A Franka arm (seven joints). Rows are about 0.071 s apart.
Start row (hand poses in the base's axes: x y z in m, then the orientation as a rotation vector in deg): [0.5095, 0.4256, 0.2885, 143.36, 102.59, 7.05]
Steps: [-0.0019, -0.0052, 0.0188, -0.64, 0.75, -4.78]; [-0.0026, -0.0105, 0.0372, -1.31, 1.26, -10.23]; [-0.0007, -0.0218, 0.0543, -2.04, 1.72, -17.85]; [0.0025, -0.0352, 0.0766, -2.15, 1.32, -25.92]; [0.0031, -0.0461, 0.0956, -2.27, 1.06, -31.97]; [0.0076, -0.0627, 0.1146, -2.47, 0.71, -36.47]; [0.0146, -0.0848, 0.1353, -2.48, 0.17, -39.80]
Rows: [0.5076, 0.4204, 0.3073, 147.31, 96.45, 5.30]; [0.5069, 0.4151, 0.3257, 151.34, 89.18, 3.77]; [0.5088, 0.4038, 0.3428, 156.40, 78.73, 2.13]; [0.5120, 0.3904, 0.3651, 161.01, 67.31, 2.07]; [0.5126, 0.3795, 0.3841, 163.93, 58.58, 1.92]; [0.5171, 0.3629, 0.4031, 165.64, 51.95, 1.90]; [0.5241, 0.3408, 0.4238, 166.69, 46.99, 2.33]
